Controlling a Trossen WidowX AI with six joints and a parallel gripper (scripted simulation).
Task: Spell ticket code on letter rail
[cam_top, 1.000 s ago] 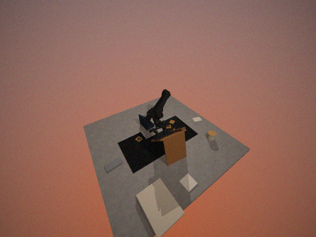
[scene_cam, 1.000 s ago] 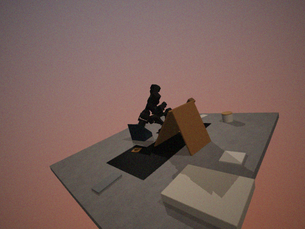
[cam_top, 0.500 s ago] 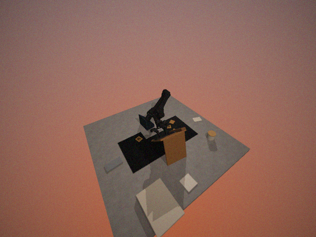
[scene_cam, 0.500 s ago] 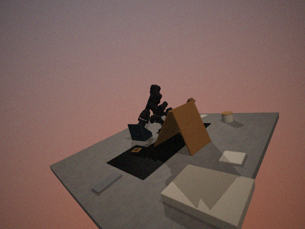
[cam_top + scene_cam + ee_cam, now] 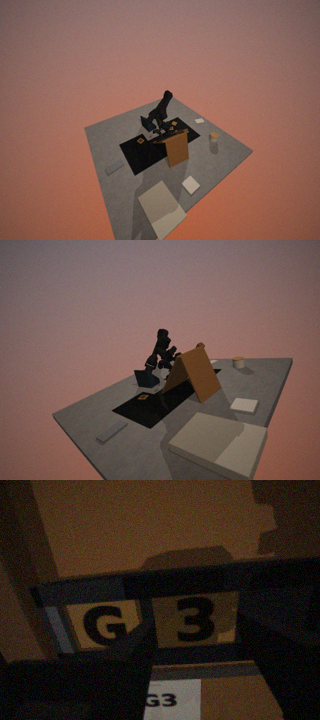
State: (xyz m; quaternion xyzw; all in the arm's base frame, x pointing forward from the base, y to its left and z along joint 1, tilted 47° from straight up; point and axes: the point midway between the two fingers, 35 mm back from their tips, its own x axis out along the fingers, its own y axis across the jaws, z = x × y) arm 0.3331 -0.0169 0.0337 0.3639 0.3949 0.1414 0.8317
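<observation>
Now: gripper tip 7 cm above the white ticket, 5 cm past it and 4 cm to the right of it. Also, from my gripper tip: lidded cream jar: 47 cm to the left, 16 cm ahead, 12 cm below; white pad: 39 cm ahead, 15 cm below, 2 cm to the right; black mat: 15 cm below, 15 cm behind.
</observation>
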